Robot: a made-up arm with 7 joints.
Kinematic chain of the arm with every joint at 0, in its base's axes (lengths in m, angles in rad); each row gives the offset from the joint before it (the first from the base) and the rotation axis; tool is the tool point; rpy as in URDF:
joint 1: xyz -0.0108 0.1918 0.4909 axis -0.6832 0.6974 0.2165
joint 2: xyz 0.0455 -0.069 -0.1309 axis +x
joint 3: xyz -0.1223 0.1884 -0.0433 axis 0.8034 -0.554 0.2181
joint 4: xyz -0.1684 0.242 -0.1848 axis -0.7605 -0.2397 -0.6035
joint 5: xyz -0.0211 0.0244 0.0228 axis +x
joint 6: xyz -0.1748 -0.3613 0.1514 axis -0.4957 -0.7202 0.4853
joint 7: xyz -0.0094 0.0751 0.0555 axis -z
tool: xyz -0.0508 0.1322 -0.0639 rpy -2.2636 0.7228 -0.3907
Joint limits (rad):
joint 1: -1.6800..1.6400
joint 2: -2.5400..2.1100
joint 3: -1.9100..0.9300
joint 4: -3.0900..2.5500
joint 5: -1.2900..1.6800
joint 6: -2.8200..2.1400
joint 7: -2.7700..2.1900
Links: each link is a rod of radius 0.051 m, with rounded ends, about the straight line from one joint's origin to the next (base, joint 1, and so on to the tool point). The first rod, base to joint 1, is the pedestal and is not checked.
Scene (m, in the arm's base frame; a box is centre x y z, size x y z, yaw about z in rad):
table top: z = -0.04
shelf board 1: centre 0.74 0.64 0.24 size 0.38 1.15 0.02 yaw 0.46
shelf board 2: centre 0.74 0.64 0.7 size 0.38 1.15 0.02 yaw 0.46
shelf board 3: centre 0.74 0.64 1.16 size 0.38 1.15 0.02 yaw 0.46
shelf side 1: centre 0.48 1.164 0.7 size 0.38 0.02 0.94 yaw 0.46
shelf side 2: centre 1 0.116 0.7 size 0.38 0.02 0.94 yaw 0.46
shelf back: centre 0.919 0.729 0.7 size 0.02 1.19 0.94 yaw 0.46
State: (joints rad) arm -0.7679 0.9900 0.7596 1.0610 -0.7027 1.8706 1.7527
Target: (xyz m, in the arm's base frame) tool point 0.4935 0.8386 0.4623
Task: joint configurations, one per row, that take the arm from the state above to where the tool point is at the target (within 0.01 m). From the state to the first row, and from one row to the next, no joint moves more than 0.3 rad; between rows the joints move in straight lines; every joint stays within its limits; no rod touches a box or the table.
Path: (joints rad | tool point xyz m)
1: -0.8819 0.7855 0.7809 0.9664 -0.4213 1.8781 1.8074 | -0.5590 0.5300 0.5639
2: -0.9959 0.5810 0.8022 0.8718 -0.1399 1.8856 1.8620 | -0.4537 0.6474 0.4668
3: -1.1099 0.3764 0.8235 0.7771 0.1415 1.8931 1.9167 | -0.3105 0.7406 0.3952
4: -1.2239 0.1719 0.8448 0.6825 0.4230 1.9006 1.9714 | -0.1436 0.8050 0.3549
5: -1.3380 -0.0326 0.8661 0.5879 0.7044 1.9081 2.0260 | 0.0319 0.8412 0.3469
6: -1.4520 -0.2371 0.8874 0.4933 0.9858 1.9156 2.0807 | 0.2024 0.8538 0.3675
7: -1.5660 -0.4416 0.9087 0.3986 1.2672 1.9230 2.1353 | 0.3582 0.8502 0.4092
8: -1.6800 -0.6462 0.9300 0.3040 1.5486 1.9305 2.1900 | 0.4935 0.8386 0.4623

